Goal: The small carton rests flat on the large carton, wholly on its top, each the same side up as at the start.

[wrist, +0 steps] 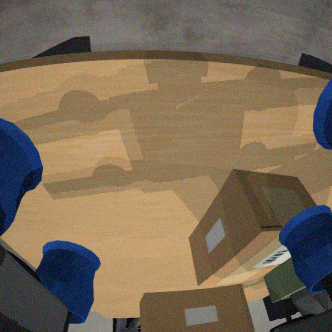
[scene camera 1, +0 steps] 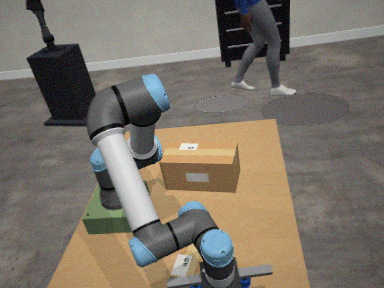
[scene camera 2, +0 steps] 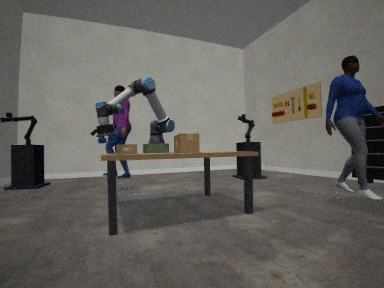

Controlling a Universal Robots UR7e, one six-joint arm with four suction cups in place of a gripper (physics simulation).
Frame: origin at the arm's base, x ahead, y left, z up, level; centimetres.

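Seen in the pictures: hand, tool point: (wrist: pixel 185 204) (scene camera 2: pixel 107 142); arm's base, link origin: (scene camera 2: pixel 156 143).
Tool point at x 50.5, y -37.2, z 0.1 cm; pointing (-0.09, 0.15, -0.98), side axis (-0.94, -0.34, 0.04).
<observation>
Offsets run from my tool point to a thing's top centre.
The large brown carton @[dx -21.7, dy +60.8, dz +6.6 cm] (scene camera 1: pixel 200 175) (scene camera 2: pixel 186 143) (wrist: pixel 170 312) stands upright on the table, with a pale label on its side and a barcode label on top. The small carton @[dx -13.0, dy +12.4, dz -1.4 cm] (scene camera 1: pixel 184 264) (scene camera 2: pixel 126 149) (wrist: pixel 206 262) lies flat on the table, apart from the large one; the arm hides part of it in scene camera 1, and a blue cup covers part of it in the wrist view. My suction gripper (scene camera 1: pixel 220 283) (scene camera 2: pixel 102 140) (wrist: pixel 169 204) is open and holds nothing. Its cups hang above the table, a little higher than the small carton's top and off to its side.
The green base block (scene camera 1: pixel 107 222) (scene camera 2: pixel 156 148) (wrist: pixel 286 281) of the arm stands on the table (scene camera 1: pixel 267 200) (scene camera 2: pixel 225 154) (wrist: pixel 130 240) beside both cartons. People stand beyond the table: one in blue (scene camera 2: pixel 345 97) and one in purple (scene camera 2: pixel 121 117). Dark pedestals (scene camera 1: pixel 62 82) (scene camera 2: pixel 27 165) stand on the floor.
</observation>
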